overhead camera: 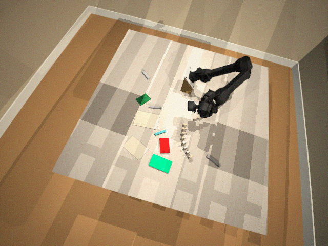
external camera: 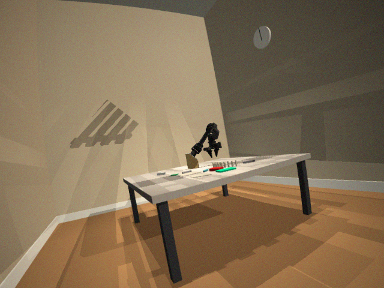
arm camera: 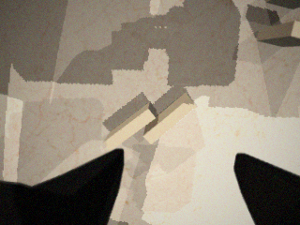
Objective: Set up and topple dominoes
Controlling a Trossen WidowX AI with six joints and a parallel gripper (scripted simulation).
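Now: gripper tip 27 cm short of the grey bar, 16 cm to the right of it and 8 cm above it. From my gripper tip the other things lie so: dark green card: 5 cm behind, 40 cm to the right, 8 cm below; red block: 25 cm ahead, 17 cm to the right, 7 cm below; teal bar: 17 cm ahead, 22 cm to the right, 8 cm below.
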